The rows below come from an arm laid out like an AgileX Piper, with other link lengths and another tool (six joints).
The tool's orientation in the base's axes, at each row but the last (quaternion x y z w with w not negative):
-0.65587, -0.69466, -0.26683, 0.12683
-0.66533, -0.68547, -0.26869, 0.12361
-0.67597, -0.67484, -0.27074, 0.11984
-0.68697, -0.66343, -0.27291, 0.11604
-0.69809, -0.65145, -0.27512, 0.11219
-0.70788, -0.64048, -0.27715, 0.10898
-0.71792, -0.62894, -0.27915, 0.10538
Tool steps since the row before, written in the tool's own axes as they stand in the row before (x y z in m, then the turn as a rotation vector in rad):
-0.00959, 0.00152, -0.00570, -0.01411, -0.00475, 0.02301
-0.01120, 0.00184, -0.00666, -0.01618, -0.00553, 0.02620
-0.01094, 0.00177, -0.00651, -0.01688, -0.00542, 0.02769
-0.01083, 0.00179, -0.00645, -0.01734, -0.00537, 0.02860
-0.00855, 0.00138, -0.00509, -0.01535, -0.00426, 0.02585
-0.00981, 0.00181, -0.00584, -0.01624, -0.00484, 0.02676
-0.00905, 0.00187, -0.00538, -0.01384, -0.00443, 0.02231
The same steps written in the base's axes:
0.00153, -0.01115, -0.00003, 0.00087, 0.00047, -0.02739
0.00149, -0.01308, -0.00003, 0.00088, 0.00044, -0.03127
0.00103, -0.01281, -0.00005, 0.00133, 0.00063, -0.03285
0.00064, -0.01272, -0.00005, 0.00159, 0.00071, -0.03383
0.00013, -0.01004, -0.00006, 0.00202, 0.00084, -0.03029
0.00002, -0.01156, -0.00005, 0.00166, 0.00064, -0.03162
-0.00012, -0.01069, -0.00003, 0.00099, 0.00035, -0.02660

